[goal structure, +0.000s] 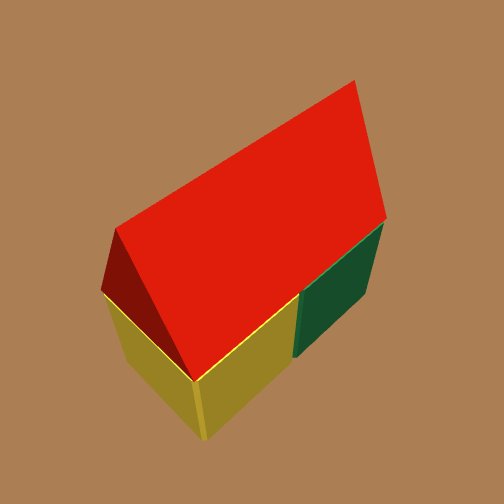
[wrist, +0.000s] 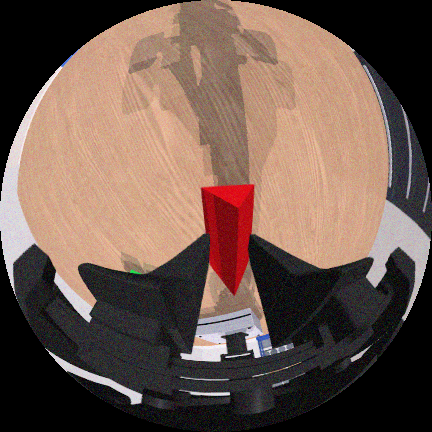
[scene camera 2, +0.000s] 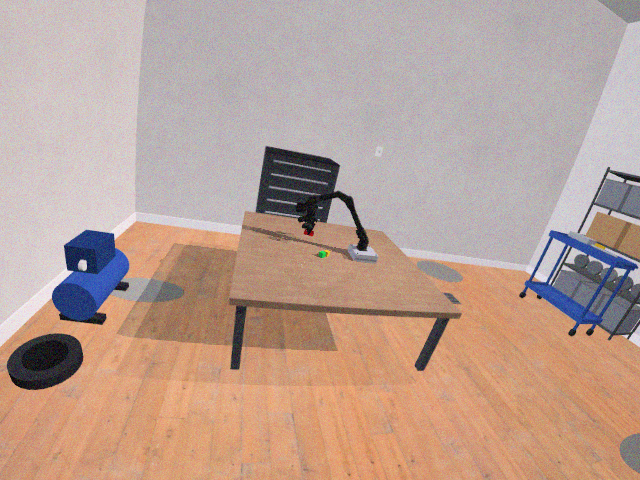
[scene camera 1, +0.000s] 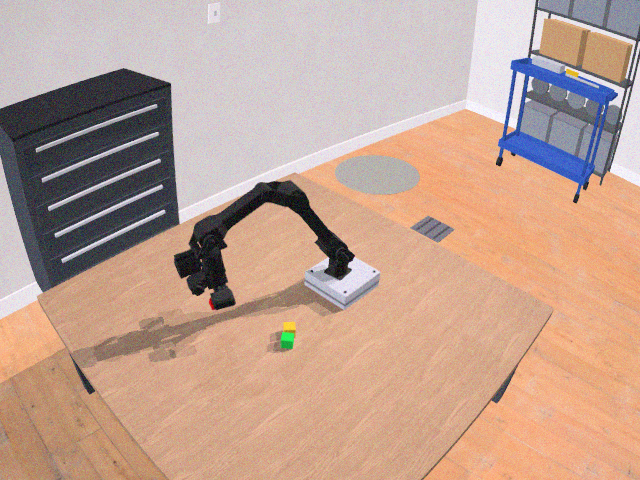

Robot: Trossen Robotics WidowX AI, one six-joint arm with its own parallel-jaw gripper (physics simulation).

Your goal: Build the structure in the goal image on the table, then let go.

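Places are measured from the arm's base along level axes (x up, y ahead, z left), in centimetres.
Pixels of known places: gripper, fingertip midpoint: point(wrist: 228, 239) point(scene camera 2: 309, 234); arm's base at its link origin: point(wrist: 234, 335) point(scene camera 2: 361, 249) point(scene camera 1: 337, 271).
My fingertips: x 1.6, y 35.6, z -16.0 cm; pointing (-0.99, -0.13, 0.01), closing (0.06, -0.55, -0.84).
Note:
For each thing: its top centre in the pictures, then the offset to it from my fingertips. Level surfaces: height alone.
- table at its surface level: dx -7.2 cm
- green block at its top centre: point(scene camera 1: 287, 336) point(scene camera 2: 322, 252) dy -4.5, dx -3.9, dz +20.5 cm
- yellow block at its top centre: point(scene camera 1: 289, 325) point(scene camera 2: 327, 250) dy -8.4, dx -3.9, dz +18.2 cm
My gripper point(scene camera 1: 222, 298) point(scene camera 2: 308, 230) point(wrist: 228, 239) is shut on the long, wedge-like red block point(scene camera 1: 211, 304) point(scene camera 2: 309, 233) point(wrist: 227, 225). It holds the block above the table point(scene camera 1: 361, 382) point(scene camera 2: 289, 284), left of the arm's base. In scene camera 1 the gripper hides most of the block. A green block point(scene camera 1: 287, 341) point(scene camera 2: 322, 254) and a yellow block point(scene camera 1: 289, 326) point(scene camera 2: 328, 253) are close together on the table, the yellow one behind the green in scene camera 1. In the wrist view a sliver of the green block point(wrist: 135, 272) shows beside the left finger, and the yellow block does not show.
The arm's pale base point(scene camera 1: 342, 281) point(scene camera 2: 362, 253) point(wrist: 227, 320) stands on the table behind and right of the two small blocks in scene camera 1. A dark drawer cabinet point(scene camera 1: 111, 180) point(scene camera 2: 297, 180) stands beyond the table. A blue cart point(scene camera 1: 547, 155) point(scene camera 2: 563, 304) stands on the floor at the right.

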